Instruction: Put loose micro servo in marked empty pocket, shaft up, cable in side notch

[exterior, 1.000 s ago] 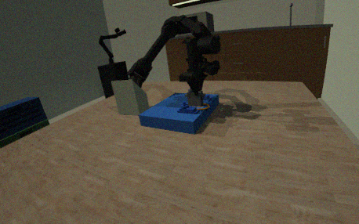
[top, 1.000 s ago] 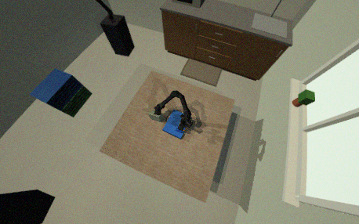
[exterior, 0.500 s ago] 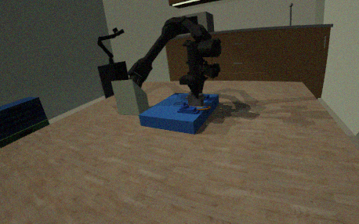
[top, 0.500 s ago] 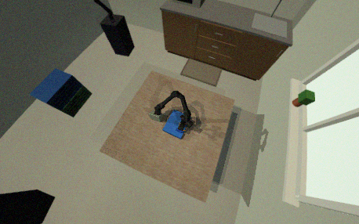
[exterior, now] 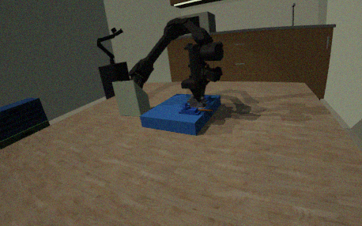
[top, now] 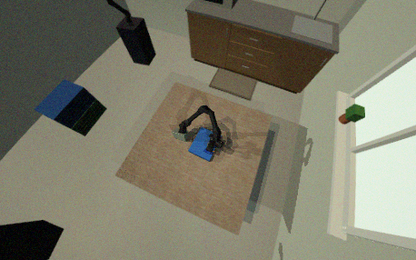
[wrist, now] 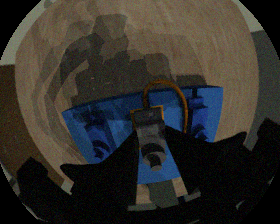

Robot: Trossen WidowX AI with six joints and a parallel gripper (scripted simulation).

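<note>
Right now my gripper tip is 12 cm past the blue deck, 2 cm to the right of it and 5 cm above it.
</note>
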